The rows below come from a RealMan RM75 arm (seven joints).
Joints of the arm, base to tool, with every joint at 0 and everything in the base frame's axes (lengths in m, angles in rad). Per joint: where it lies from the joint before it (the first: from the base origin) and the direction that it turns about. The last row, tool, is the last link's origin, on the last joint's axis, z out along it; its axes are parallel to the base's.
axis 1: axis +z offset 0 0 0.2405
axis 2: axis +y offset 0 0 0
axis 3: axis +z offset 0 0 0.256
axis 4: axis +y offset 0 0 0
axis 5: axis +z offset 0 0 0.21
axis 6: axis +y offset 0 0 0
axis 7: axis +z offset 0 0 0.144
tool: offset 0 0 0
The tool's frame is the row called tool.
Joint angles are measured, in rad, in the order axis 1, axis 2, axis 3, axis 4, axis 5, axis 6, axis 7. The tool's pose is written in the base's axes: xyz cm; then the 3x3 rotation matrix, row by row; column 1 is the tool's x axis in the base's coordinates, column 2 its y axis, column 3 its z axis. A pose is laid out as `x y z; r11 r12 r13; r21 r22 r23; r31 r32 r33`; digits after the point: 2 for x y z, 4 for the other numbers.
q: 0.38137, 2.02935, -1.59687, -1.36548, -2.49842, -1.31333, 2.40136
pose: 22.85 32.49 -2.33; 0.8131 -0.4171 0.4061; -0.5366 -0.8074 0.2451; 0.2257 -0.4172 -0.8803
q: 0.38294, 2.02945, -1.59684, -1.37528, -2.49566, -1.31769, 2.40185
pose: 22.54 32.53 -2.27; 0.8180 -0.4125 0.4010; -0.5304 -0.8107 0.2480; 0.2227 -0.4155 -0.8819
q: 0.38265, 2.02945, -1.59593, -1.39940, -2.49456, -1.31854, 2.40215
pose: 21.96 32.68 -2.03; 0.8298 -0.3986 0.3907; -0.5159 -0.8148 0.2644; 0.2129 -0.4210 -0.8817
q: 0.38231, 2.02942, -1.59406, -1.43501, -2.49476, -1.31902, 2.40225
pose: 21.12 32.91 -1.65; 0.8466 -0.3766 0.3761; -0.4935 -0.8200 0.2898; 0.1992 -0.4310 -0.8801
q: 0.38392, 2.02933, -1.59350, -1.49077, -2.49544, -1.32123, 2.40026
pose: 19.72 33.19 -1.08; 0.8729 -0.3374 0.3524; -0.4526 -0.8296 0.3268; 0.1821 -0.4448 -0.8769
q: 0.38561, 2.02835, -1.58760, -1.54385, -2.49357, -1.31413, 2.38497
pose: 18.35 33.57 -0.36; 0.9015 -0.2890 0.3220; -0.4012 -0.8373 0.3715; 0.1622 -0.4641 -0.8708
